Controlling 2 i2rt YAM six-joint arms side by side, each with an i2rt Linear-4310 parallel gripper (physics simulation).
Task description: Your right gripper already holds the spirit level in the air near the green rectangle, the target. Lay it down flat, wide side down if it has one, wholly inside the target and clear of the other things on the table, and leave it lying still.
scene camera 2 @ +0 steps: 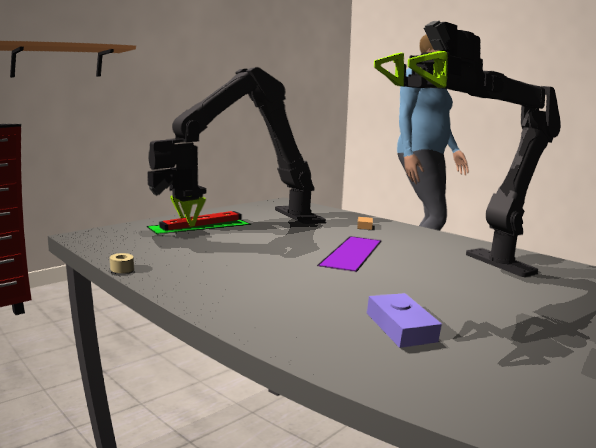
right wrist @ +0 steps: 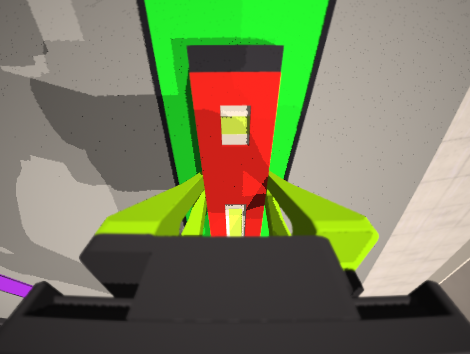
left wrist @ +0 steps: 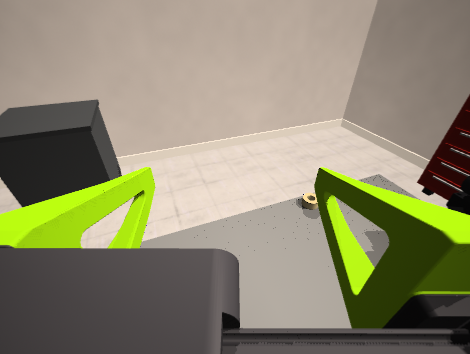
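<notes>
The red spirit level with dark ends (scene camera 2: 215,219) (right wrist: 232,165) is level and over the green rectangle (scene camera 2: 156,230) (right wrist: 240,20), at or just above its surface; whether it touches I cannot tell. In the right wrist view green shows on both sides of the level and beyond its far end; its near end is hidden behind the gripper body. My right gripper (scene camera 2: 192,223) (right wrist: 235,177) points down and is shut on the level, one finger on each long side. My left gripper (scene camera 2: 406,69) (left wrist: 234,176) is open and empty, high above the table at the right of scene camera 2.
A tan ring-shaped roll (scene camera 2: 122,265) (left wrist: 310,204) stands near the table's left edge. A purple rectangle (scene camera 2: 350,254) (right wrist: 14,286) is marked mid-table. An orange block (scene camera 2: 365,223) lies behind it, a violet box (scene camera 2: 406,322) in front. A person (scene camera 2: 425,125) stands behind the table.
</notes>
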